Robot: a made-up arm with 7 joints. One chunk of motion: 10 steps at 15 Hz.
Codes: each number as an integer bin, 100 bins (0 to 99) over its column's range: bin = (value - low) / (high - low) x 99, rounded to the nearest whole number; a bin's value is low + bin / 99 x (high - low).
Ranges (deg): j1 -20..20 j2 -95..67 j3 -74..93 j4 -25..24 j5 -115..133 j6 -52..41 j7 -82..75
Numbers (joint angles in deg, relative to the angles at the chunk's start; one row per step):
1: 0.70 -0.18 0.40 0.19 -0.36 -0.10 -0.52
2: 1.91 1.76 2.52 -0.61 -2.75 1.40 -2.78
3: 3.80 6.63 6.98 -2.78 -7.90 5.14 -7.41
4: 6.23 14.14 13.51 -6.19 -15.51 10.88 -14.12
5: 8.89 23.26 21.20 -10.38 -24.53 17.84 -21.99
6: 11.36 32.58 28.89 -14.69 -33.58 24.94 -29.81
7: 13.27 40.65 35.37 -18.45 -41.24 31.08 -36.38
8: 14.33 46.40 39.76 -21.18 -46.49 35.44 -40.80
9: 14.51 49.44 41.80 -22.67 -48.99 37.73 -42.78
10: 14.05 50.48 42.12 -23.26 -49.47 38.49 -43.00
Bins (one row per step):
1: 51 58 44 51 46 55 51
2: 54 59 45 49 45 57 50
3: 59 62 48 45 43 61 47
4: 65 67 52 38 40 67 43
5: 72 72 56 30 36 74 38
6: 78 78 61 21 33 82 33
7: 82 83 65 13 29 88 29
8: 85 86 67 8 27 93 26
9: 85 88 69 5 26 96 25
10: 84 89 69 4 26 96 25

